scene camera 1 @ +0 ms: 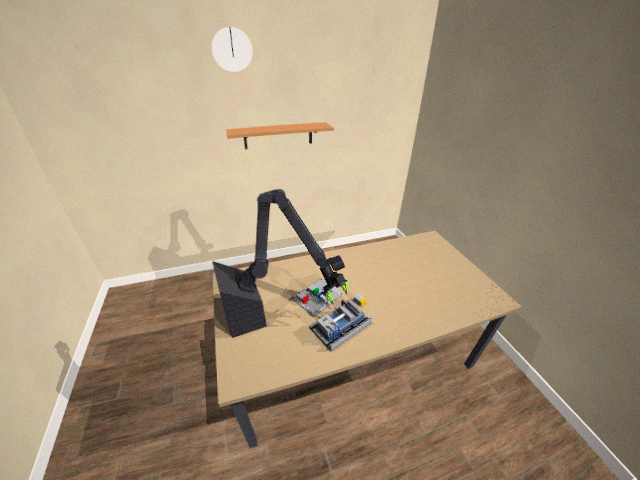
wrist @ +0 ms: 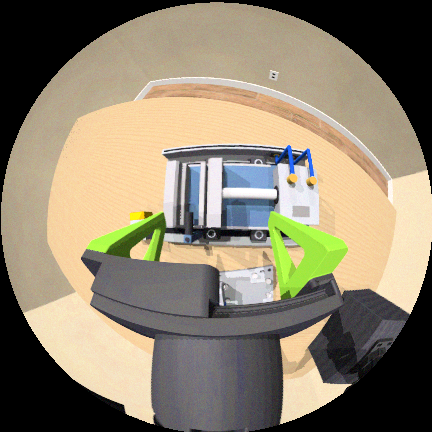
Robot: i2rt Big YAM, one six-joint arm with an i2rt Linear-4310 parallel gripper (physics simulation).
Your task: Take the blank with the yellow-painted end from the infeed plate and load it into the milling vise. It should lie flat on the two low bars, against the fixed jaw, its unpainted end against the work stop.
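Note:
The blank with the yellow-painted end [scene camera 1: 362,301] [wrist: 140,216] lies on the table just off the jaw end of the milling vise [scene camera 1: 330,330] [wrist: 215,192]. In the wrist view the left finger partly hides its pale part. The vise jaws stand apart with no blank seen between them; a dark post, perhaps the work stop, stands at the near side of the gap. My gripper [scene camera 1: 339,292] [wrist: 216,217] is open and empty, above the area between vise and infeed plate [scene camera 1: 315,310] [wrist: 245,287]. The plate is partly hidden by the gripper in the wrist view.
A red block [scene camera 1: 305,298], a green block [scene camera 1: 315,291] and a blue part [scene camera 1: 320,295] are on the infeed plate. Blue tubes [wrist: 290,162] with brass-coloured tips rise at the vise's screw end. The dark arm base [scene camera 1: 240,304] [wrist: 355,340] stands at the table's end.

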